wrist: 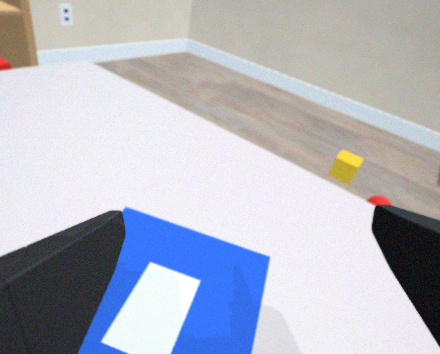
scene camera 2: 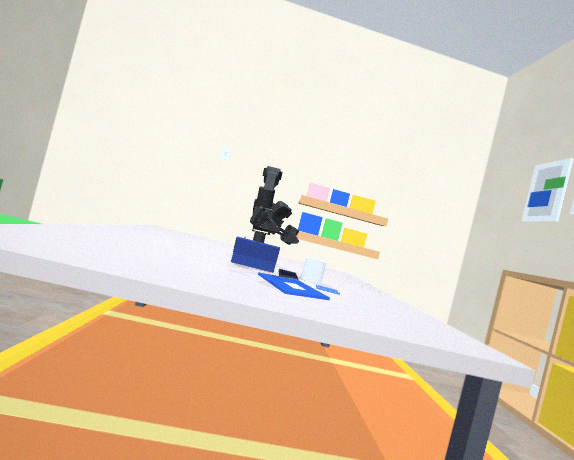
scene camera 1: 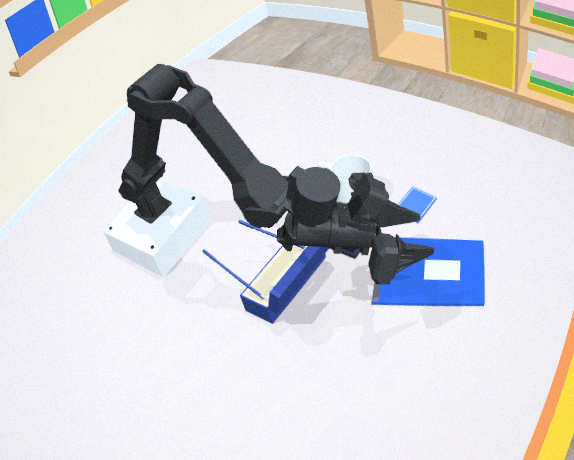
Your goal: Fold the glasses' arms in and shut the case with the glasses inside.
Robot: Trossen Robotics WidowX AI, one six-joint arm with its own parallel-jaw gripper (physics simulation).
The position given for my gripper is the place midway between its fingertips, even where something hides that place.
Note:
My gripper [scene camera 1: 426, 233] is open and holds nothing. Also in view: a blue book with white label [scene camera 1: 454, 275]. A white mug [scene camera 1: 343, 166] rests on the table. Further things: a blue glasses case [scene camera 2: 246, 252].
The blue book with white label also shows in the wrist view [wrist: 170, 282] and in scene camera 2 [scene camera 2: 291, 286]. My gripper is seen too in the wrist view [wrist: 247, 219] and in scene camera 2 [scene camera 2: 288, 237]. The wrist view misses the white mug: it is out of frame.

